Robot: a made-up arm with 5 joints.
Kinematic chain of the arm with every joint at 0, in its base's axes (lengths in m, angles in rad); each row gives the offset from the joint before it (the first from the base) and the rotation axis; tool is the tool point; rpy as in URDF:
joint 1: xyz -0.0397 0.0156 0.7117 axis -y
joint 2: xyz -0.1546 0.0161 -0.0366 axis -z
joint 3: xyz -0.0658 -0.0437 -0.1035 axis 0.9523 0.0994 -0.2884
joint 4: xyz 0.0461 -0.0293 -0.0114 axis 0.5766 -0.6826 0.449
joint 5: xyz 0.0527 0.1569 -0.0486 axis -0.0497 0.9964 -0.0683
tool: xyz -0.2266 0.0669 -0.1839 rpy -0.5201 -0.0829 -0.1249
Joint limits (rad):
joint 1: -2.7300..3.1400
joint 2: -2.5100..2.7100
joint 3: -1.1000..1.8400
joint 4: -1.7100..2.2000
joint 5: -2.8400..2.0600
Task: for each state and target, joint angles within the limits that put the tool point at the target. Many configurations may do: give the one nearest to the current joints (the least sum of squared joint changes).
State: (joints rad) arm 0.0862 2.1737 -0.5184 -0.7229 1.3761
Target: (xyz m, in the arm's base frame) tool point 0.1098 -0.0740 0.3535
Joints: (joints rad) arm 0.5317 2.2782 -0.9048 -1.1211 1.5528
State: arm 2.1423 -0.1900 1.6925 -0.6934 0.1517
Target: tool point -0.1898 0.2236 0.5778
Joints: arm 1.3395 0.2974 1.8400 -0.4236 -0.0531
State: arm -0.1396 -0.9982 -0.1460 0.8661 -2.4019
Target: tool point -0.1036 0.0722 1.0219
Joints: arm -0.5220 -1.0105 0.2344 1.2164 -2.6598
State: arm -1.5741 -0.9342 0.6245 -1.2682 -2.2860
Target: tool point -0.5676 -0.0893 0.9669
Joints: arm -1.9287 -0.8835 0.2625 -1.5552 -2.2306
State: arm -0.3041 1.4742 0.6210 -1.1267 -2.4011
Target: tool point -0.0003 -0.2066 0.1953
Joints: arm 0.4094 1.5674 0.1986 -0.9717 -2.5385
